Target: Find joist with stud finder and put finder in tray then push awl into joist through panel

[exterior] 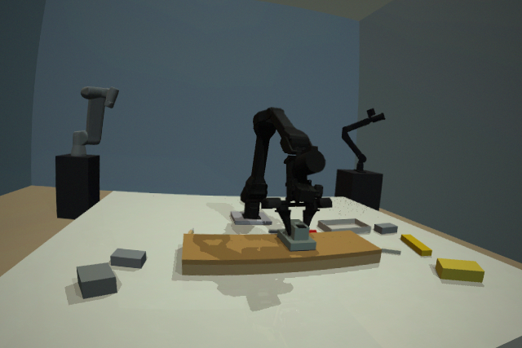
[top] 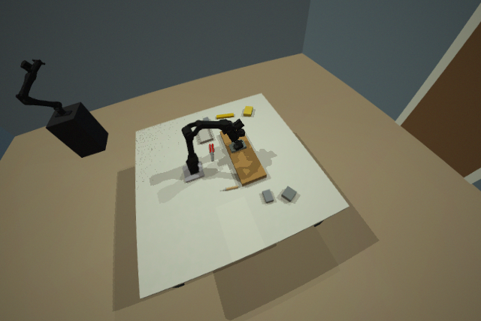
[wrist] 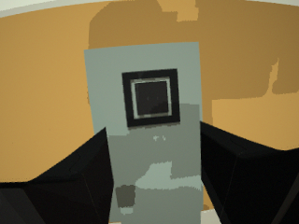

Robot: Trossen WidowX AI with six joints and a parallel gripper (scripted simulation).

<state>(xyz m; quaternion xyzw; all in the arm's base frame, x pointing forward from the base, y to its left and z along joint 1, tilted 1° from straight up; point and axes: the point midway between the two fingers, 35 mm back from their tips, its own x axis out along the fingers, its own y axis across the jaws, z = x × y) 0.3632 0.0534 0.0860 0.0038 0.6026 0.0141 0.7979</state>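
The grey tray lies 27 cm to the left of my gripper tip, 22 cm behind it and 5 cm below it. The rest, counted from my gripper tip: wooden-handled pointed tool (28 cm to the right, 19 cm behind, 6 cm below); red-handled tool (21 cm behind, 6 cm to the left, 6 cm below); stud finder (2 cm above).
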